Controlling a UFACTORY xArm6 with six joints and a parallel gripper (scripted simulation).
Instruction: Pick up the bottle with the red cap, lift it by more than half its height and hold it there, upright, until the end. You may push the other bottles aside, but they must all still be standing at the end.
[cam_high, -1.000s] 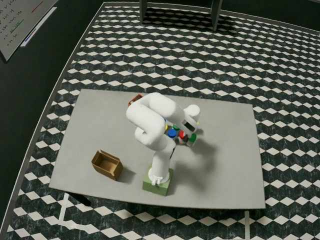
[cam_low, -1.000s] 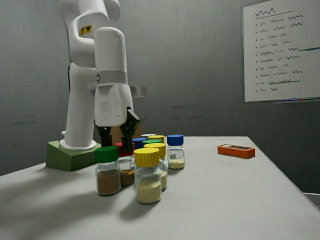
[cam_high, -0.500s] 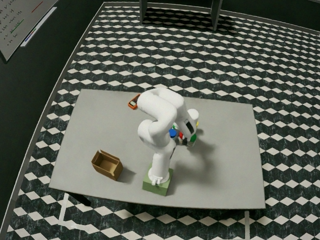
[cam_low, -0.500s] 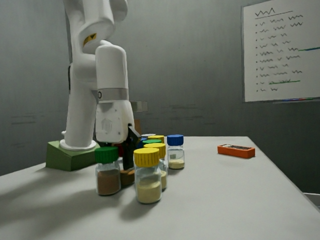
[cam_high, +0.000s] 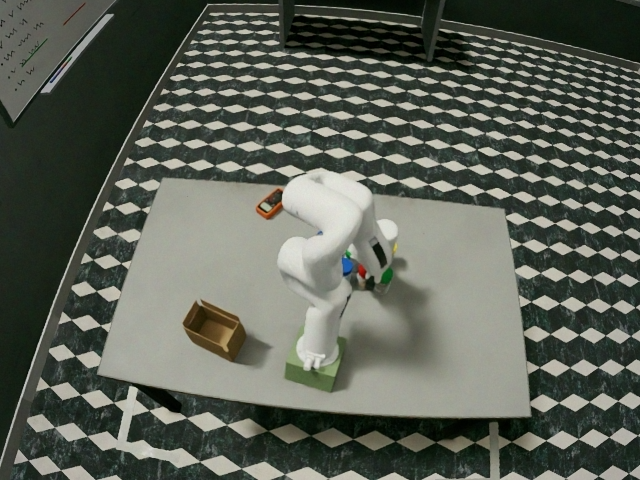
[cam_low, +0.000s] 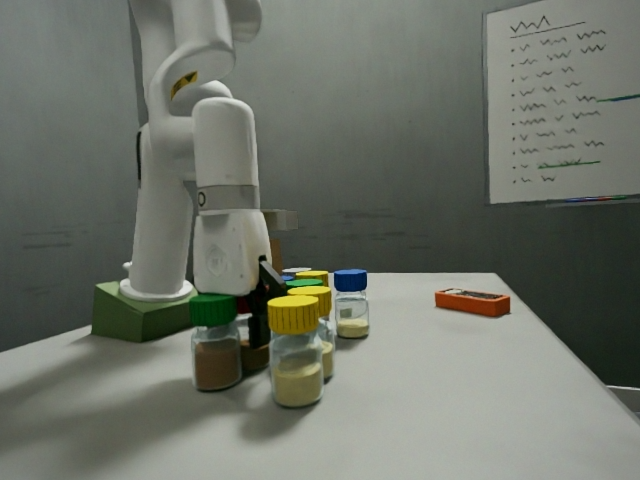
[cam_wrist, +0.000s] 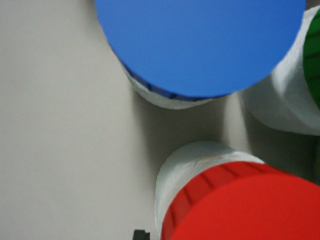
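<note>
Now: the red-capped bottle 2 cm to the left of my hand and 1 cm below it.
</note>
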